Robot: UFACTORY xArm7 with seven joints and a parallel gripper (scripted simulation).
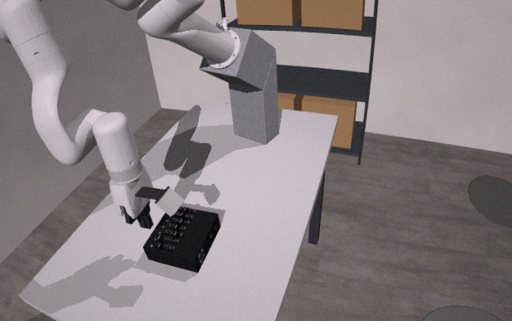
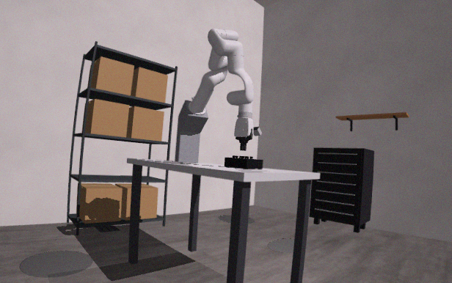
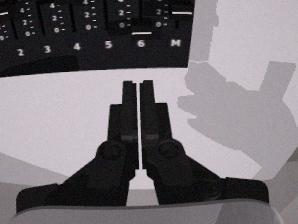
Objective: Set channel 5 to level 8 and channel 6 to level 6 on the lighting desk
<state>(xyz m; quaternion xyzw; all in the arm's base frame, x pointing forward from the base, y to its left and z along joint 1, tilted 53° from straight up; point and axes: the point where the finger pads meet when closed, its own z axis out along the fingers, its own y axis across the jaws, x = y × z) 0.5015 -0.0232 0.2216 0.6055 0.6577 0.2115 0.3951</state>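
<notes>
The channel 6 fader cap is 1 cm ahead of my hand, 3 cm to the left of it and 5 cm below it. Also, from my hand: channel 5 fader cap: 1 cm behind, 7 cm to the left, 5 cm below; then master fader cap: 3 cm ahead, 4 cm to the left, 5 cm below.
</notes>
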